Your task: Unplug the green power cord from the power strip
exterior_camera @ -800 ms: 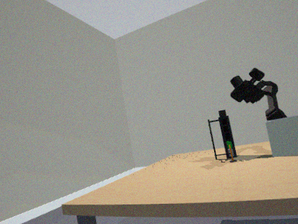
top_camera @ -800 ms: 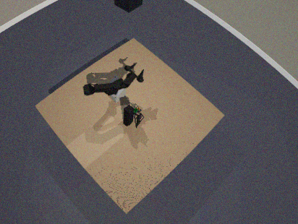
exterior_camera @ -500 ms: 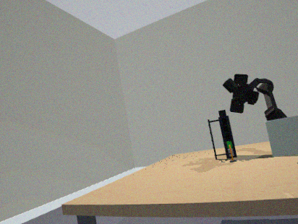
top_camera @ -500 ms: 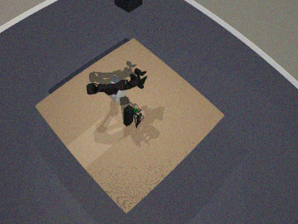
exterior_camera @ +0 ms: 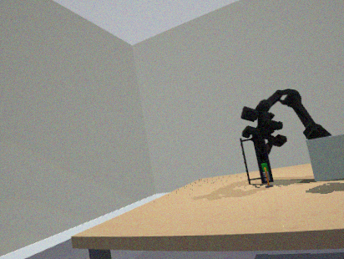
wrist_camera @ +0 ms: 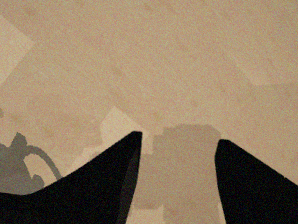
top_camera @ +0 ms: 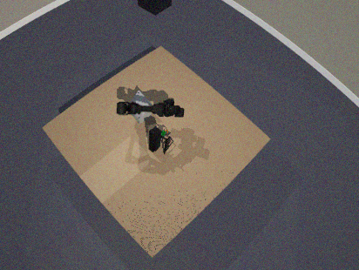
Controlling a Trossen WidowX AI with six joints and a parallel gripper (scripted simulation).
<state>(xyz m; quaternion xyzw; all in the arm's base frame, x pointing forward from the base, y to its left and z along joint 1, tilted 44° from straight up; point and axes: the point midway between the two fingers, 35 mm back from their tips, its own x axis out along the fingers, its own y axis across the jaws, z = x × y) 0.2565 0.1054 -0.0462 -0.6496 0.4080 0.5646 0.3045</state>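
The green plug is 20 mm ahead of my gripper tip, 170 mm to the right of it and 60 mm below it.
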